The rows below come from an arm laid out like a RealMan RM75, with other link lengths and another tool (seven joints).
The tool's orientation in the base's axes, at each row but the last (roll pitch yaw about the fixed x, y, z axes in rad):
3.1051 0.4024 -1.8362
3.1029 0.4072 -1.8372
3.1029 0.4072 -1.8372
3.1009 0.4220 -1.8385
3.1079 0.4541 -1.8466
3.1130 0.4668 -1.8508
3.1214 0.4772 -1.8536
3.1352 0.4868 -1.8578
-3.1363 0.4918 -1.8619
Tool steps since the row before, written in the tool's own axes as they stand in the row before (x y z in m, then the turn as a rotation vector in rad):
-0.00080 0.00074 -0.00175 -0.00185 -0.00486 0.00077
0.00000 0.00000 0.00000 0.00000 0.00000 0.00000
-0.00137 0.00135 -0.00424 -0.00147 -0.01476 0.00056
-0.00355 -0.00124 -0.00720 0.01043 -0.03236 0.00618
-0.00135 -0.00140 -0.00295 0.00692 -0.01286 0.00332
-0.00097 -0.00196 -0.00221 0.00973 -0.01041 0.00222
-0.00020 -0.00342 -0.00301 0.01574 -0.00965 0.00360
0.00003 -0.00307 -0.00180 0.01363 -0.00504 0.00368
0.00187 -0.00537 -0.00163 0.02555 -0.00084 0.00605
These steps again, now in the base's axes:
-0.00064 0.00022 0.00195 0.00520 0.00073 -0.00015
0.00000 0.00000 0.00000 0.00000 0.00000 0.00000
-0.00126 -0.00011 0.00448 0.01468 -0.00214 -0.00046
0.00156 -0.00010 0.00797 0.02923 -0.01470 -0.01111
0.00143 -0.00047 0.00320 0.01101 -0.00787 -0.00641
0.00192 -0.00066 0.00236 0.00785 -0.01012 -0.00663
0.00301 -0.00210 0.00270 0.00578 -0.01442 -0.01060
0.00271 -0.00170 0.00156 0.00189 -0.01131 -0.00966
0.00444 -0.00387 0.00058 -0.00481 -0.01909 -0.01739

